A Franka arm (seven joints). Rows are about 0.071 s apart.
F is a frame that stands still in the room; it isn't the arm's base.
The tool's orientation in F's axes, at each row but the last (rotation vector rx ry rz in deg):
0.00 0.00 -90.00
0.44 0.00 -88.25
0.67 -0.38 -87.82
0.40 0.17 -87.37
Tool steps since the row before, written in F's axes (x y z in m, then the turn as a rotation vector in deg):
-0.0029 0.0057 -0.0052 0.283 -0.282 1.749
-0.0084 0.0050 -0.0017 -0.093 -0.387 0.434
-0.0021 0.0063 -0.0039 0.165 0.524 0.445
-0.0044 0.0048 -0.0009 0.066 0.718 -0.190
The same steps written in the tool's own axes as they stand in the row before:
-0.0057 -0.0029 -0.0052 0.282 0.283 1.749
-0.0052 -0.0083 -0.0017 0.382 -0.103 0.436
-0.0064 -0.0019 -0.0039 -0.519 0.190 0.441
-0.0050 -0.0042 -0.0009 -0.713 0.098 -0.195

